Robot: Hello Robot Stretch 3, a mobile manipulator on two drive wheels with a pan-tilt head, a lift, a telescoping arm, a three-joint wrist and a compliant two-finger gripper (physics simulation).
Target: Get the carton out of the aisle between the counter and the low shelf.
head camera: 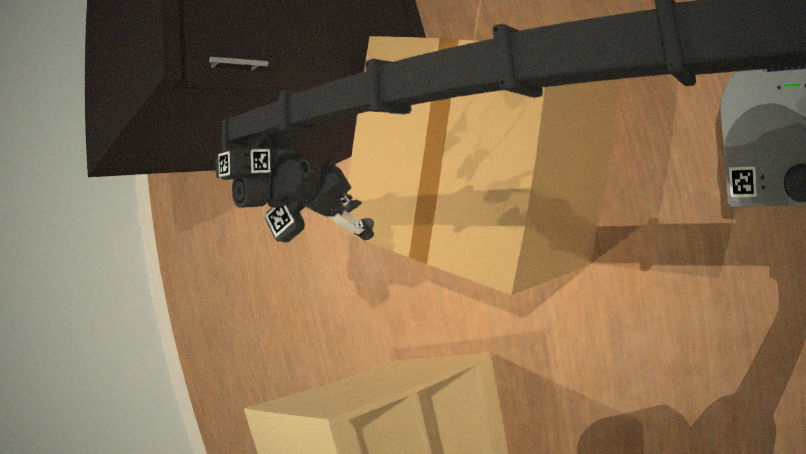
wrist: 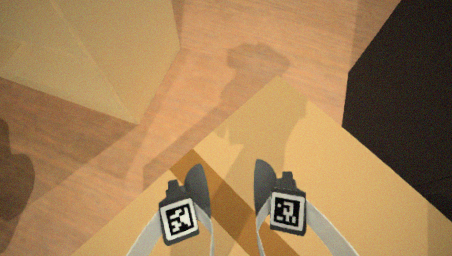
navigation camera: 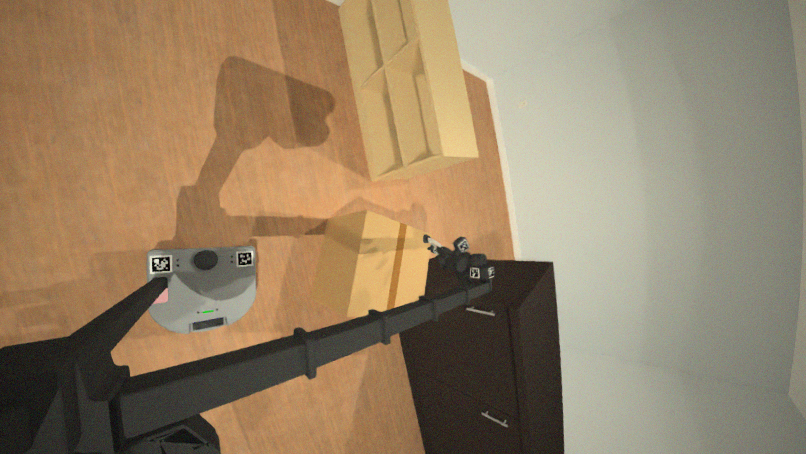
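Pixels of known places: gripper, fingertip midpoint: (head camera: 361,219) (navigation camera: 427,242); robot's base, origin of the base link: (head camera: 798,181) (navigation camera: 206,258).
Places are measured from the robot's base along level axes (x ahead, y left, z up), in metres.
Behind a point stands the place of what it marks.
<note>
The carton (head camera: 479,163) {x -0.053, y -0.629, z 0.406 m} (navigation camera: 375,273) {x -0.096, y -0.605, z 0.406 m} (wrist: 355,185) is a large tan box with a brown tape strip. It stands on the floor between the dark counter (head camera: 135,50) {x -0.348, y -1.093, z 0.910 m} (navigation camera: 462,360) {x -0.602, y -1.017, z 0.579 m} (wrist: 410,95) and the low shelf (head camera: 293,437) {x 0.539, y -1.027, z 0.611 m} (navigation camera: 445,90) {x 0.819, y -0.939, z 0.611 m} (wrist: 100,55). In the head view the arm hides a band across it. My gripper (head camera: 360,216) {x 0.036, y -0.766, z 0.583 m} (navigation camera: 429,243) {x 0.036, y -0.766, z 0.583 m} (wrist: 230,181) {x 0.036, y -0.766, z 0.583 m} is open, with nothing between the fingertips. It is above the carton's counter-and-wall side in the wrist view, near its far edge in the head view. Whether it touches the carton I cannot tell.
My extended arm (head camera: 451,78) {x -0.095, y -0.309, z 0.915 m} (navigation camera: 338,341) {x -0.097, y -0.159, z 0.918 m} passes over the carton, and the wrist is near the counter's corner. My base (head camera: 750,140) {x -0.084, y -0.106, z 0.160 m} (navigation camera: 231,298) {x -0.154, y -0.079, z 0.160 m} is on the carton's other side. A pale wall (head camera: 62,310) {x 0.497, y -3.196, z 0.728 m} (navigation camera: 648,169) {x 0.632, y -3.167, z 1.492 m} stands behind counter and shelf. Handles stick out from the counter front.
</note>
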